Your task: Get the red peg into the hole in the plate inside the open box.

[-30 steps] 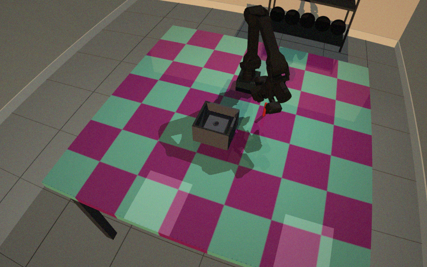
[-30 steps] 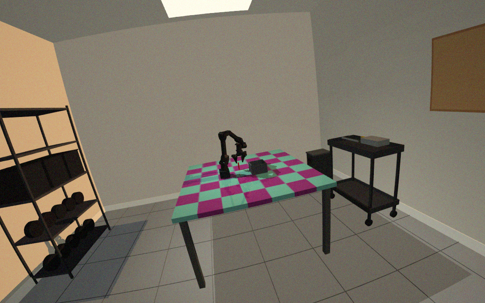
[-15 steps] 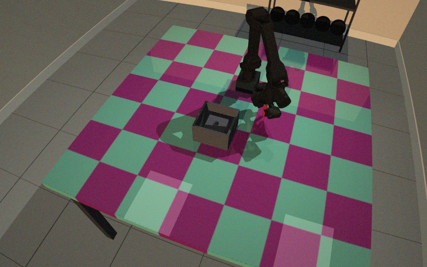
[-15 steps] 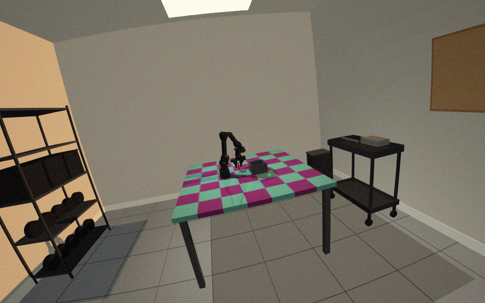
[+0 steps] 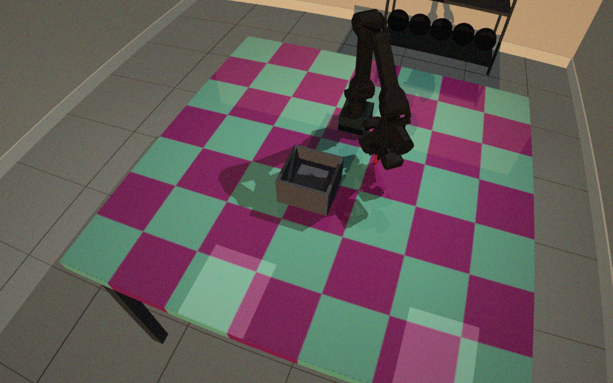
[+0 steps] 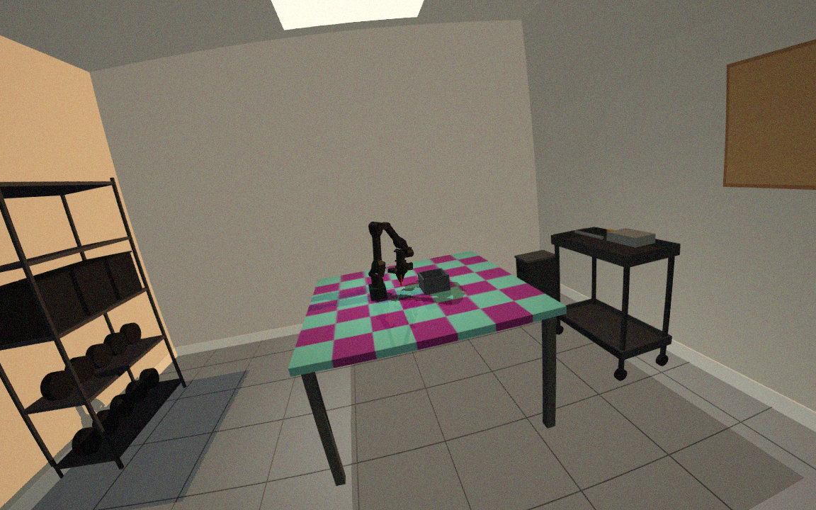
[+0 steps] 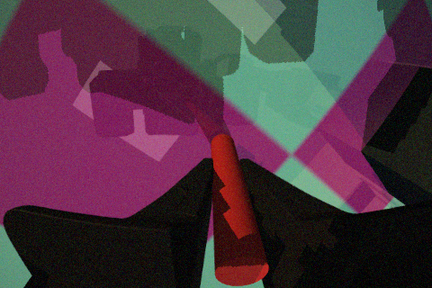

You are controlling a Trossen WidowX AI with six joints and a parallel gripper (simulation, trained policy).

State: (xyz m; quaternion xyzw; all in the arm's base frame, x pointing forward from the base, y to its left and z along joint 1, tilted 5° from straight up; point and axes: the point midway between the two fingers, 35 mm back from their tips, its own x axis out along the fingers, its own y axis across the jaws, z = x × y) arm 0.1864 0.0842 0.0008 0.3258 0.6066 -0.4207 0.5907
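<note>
My gripper tip is 15 cm short of the grey plate, 20 cm to the left of it and 2 cm below it. Round my gripper tip: red peg: 2 cm above; then brown box: 15 cm ahead, 20 cm to the right.
</note>
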